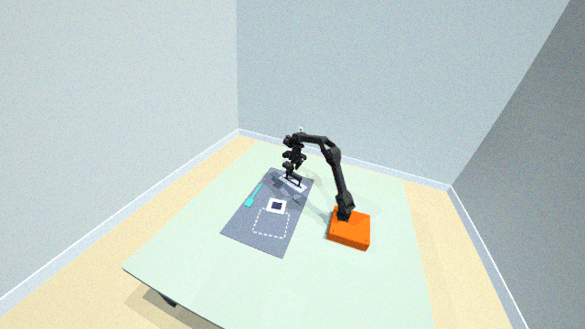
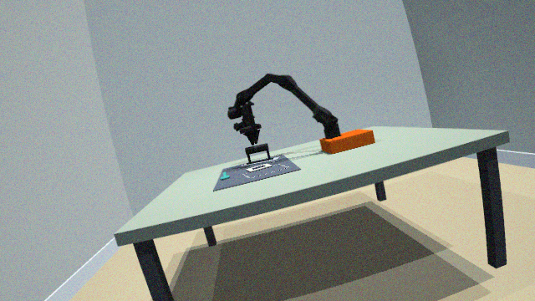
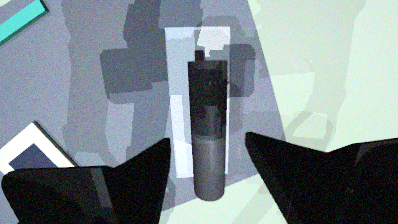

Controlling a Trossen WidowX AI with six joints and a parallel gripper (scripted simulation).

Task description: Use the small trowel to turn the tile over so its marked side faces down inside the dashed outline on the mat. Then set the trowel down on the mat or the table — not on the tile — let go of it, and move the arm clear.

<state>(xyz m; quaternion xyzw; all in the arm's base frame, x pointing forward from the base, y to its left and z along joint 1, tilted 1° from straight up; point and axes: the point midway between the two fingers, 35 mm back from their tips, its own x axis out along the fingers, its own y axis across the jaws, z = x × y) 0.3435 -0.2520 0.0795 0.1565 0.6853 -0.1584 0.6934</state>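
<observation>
My gripper tip is now 60 mm above the trowel, 20 mm past it and 10 mm to the right of it. From my gripper tip the other things lie so: grey mat: 210 mm to the left, 120 mm below, 50 mm ahead; then white tile: 240 mm to the left, 90 mm below, 40 mm ahead; then teal tool: 220 mm to the left, 190 mm ahead, 90 mm below.
</observation>
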